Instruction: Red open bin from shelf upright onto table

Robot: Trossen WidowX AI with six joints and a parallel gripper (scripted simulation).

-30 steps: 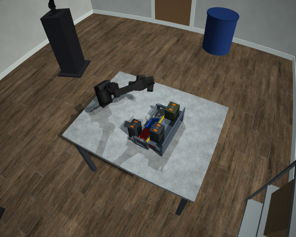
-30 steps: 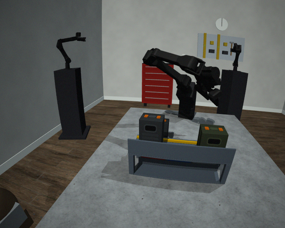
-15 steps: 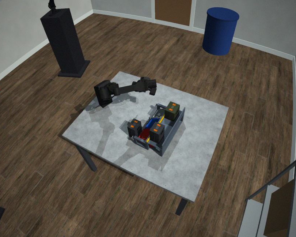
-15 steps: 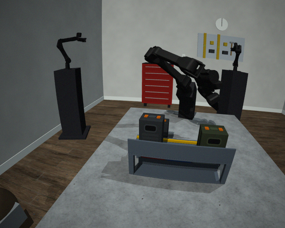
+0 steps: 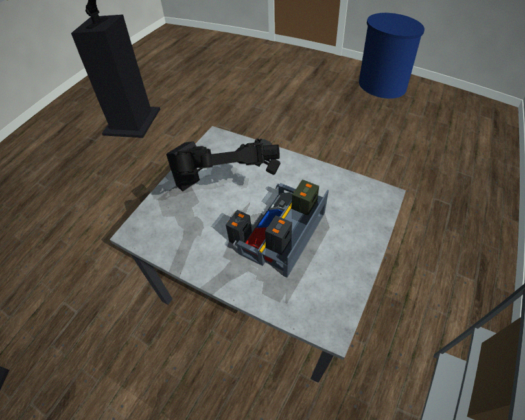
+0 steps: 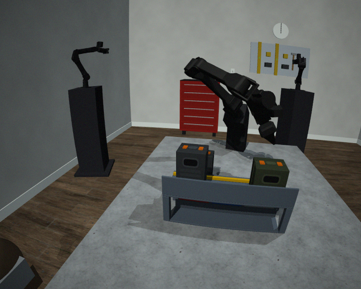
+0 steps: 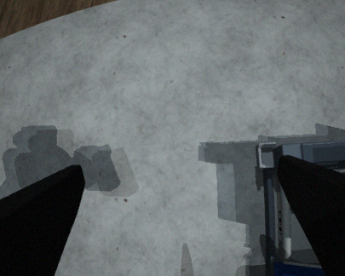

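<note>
My gripper is now 13 cm short of the yellow rail, 20 cm to the left of it and 12 cm above it. Round my hand: red open bin (6 cm ahead, 29 cm to the right, 18 cm below); then grey bin (14 cm ahead, 8 cm to the right, 18 cm below); then blue bin (10 cm ahead, 19 cm to the right, 18 cm below).
</note>
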